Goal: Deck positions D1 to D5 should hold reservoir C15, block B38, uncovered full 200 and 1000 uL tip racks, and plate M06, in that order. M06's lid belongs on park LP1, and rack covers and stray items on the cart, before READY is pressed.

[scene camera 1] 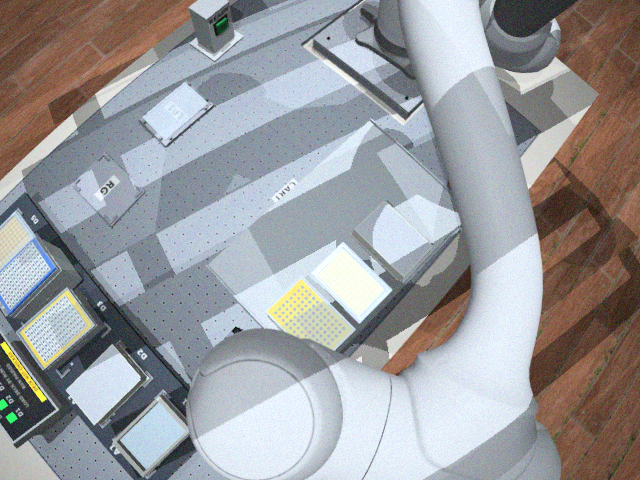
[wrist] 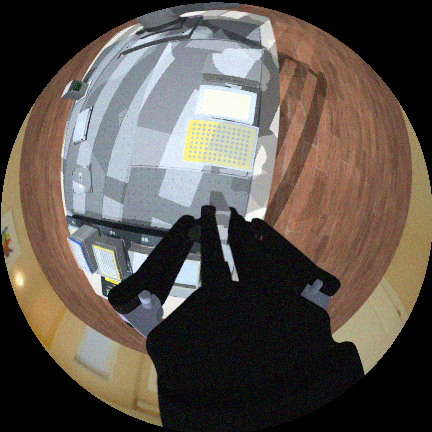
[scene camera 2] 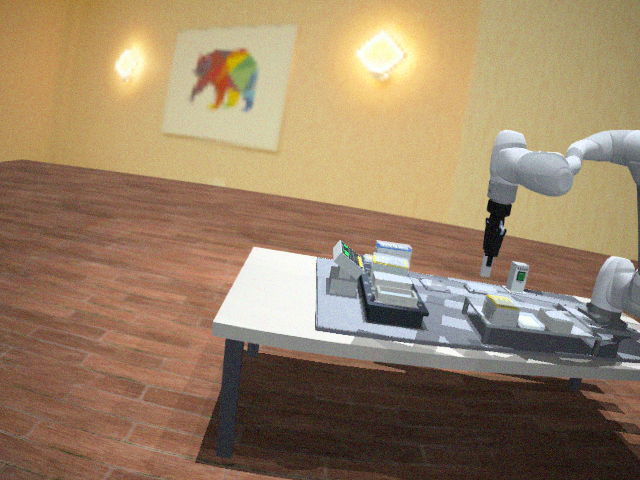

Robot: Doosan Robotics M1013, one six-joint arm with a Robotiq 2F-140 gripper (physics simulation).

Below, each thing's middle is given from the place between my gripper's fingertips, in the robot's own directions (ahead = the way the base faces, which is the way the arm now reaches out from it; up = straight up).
Now: the pale blue reservoir [scene camera 1: 161,427] 250 mm ahead of my hand, 120 mm below it and 80 mm to the right of it.
